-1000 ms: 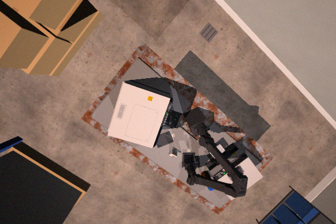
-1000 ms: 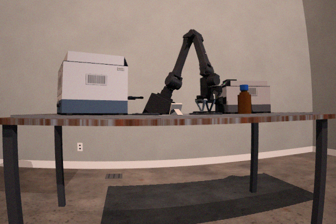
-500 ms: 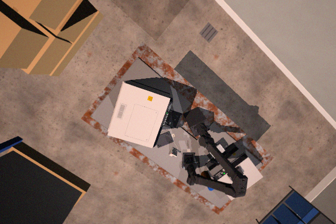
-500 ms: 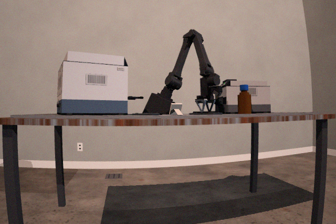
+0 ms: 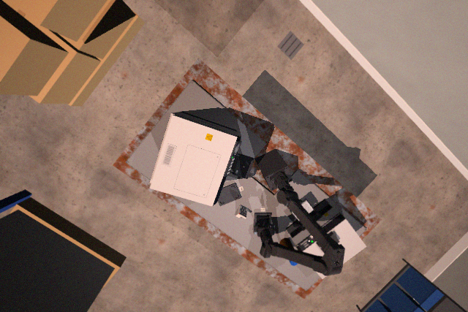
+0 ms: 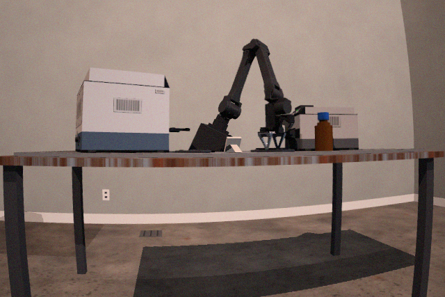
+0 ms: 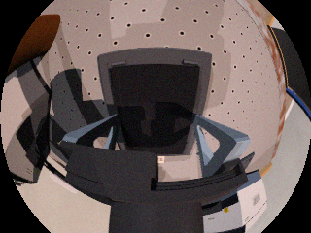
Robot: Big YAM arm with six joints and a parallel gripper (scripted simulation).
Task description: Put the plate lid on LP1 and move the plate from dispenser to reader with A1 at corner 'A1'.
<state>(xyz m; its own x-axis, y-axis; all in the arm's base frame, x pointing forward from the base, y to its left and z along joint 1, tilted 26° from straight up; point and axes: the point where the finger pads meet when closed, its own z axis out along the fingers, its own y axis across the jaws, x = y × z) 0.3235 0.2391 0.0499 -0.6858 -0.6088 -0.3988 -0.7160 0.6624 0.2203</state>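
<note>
My gripper is now right at the plate lid. Also, from my hand: brown capped bottle 2 cm behind, 26 cm to the left, 9 cm above; white well plate 29 cm behind, 6 cm to the left, 8 cm above.
</note>
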